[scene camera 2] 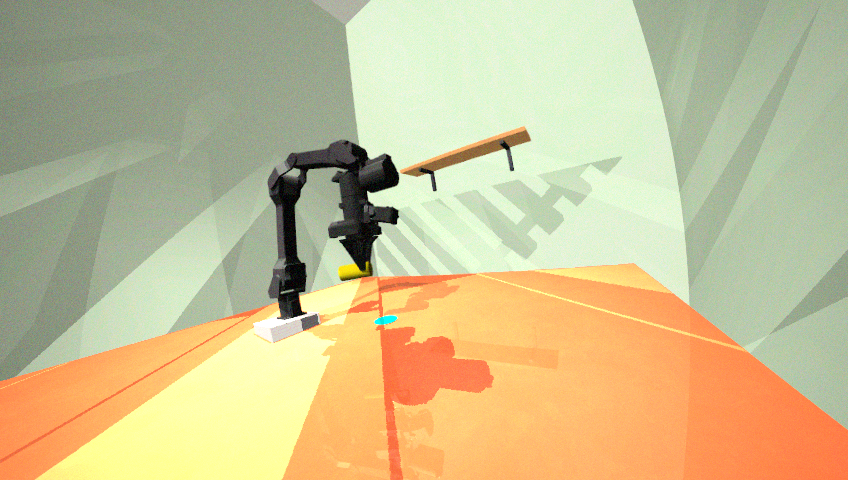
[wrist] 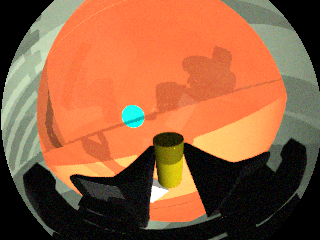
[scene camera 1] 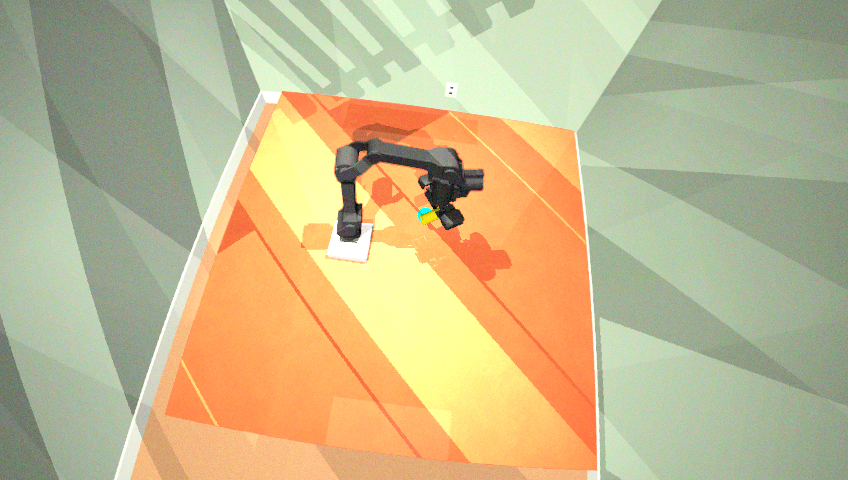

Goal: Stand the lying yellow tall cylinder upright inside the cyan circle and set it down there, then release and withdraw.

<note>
The gripper [scene camera 2: 365, 269] carries a yellow tall cylinder [wrist: 168, 146].
The gripper also shows in the wrist view [wrist: 168, 147] and in scene camera 1 [scene camera 1: 437, 213].
</note>
